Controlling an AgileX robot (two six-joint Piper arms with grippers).
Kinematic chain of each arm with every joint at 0, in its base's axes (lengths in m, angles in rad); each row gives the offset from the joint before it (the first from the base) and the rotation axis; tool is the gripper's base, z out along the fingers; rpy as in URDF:
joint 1: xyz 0 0 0.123 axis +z
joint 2: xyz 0 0 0 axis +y
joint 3: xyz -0.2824 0 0.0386 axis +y
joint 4: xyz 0.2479 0 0.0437 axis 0.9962 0 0.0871
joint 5: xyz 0 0 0 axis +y
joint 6: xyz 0.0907 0 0.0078 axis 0.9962 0 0.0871
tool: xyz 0 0 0 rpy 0 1.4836 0
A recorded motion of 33 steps. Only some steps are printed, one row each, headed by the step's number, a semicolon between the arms.
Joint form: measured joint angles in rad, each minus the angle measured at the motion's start. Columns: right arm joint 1, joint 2, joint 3, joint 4, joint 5, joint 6; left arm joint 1, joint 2, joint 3, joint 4, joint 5, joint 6.
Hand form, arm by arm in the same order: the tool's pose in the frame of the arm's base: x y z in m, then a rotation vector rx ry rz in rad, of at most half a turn. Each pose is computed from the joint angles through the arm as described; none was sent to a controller.
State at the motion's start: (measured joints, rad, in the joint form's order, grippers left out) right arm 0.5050 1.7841 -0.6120 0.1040 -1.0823 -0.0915; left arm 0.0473 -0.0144 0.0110 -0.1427 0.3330 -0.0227
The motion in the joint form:
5: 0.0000 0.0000 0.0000 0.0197 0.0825 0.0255; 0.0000 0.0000 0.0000 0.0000 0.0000 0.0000
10: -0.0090 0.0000 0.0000 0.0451 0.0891 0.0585; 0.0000 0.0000 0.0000 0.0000 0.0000 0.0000
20: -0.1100 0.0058 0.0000 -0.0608 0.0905 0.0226; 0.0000 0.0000 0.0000 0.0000 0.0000 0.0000
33: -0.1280 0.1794 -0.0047 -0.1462 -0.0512 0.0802; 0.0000 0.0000 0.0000 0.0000 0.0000 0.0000
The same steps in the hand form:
5: 0.2883 0.1486 0.1712 -0.3384 1.6327 0.2977; 0.0533 -0.0017 0.1804 -0.1524 1.8050 -0.1205
10: 0.2903 0.1442 0.1705 -0.2785 1.6527 0.3080; 0.0533 -0.0017 0.1804 -0.1524 1.8050 -0.1205
20: 0.3011 0.1220 0.1688 -0.3390 1.6407 0.2340; 0.0533 -0.0017 0.1804 -0.1524 1.8050 -0.1205
33: 0.3071 0.1253 0.1255 -0.3721 1.6646 0.2921; 0.0533 -0.0017 0.1804 -0.1524 1.8050 -0.1205

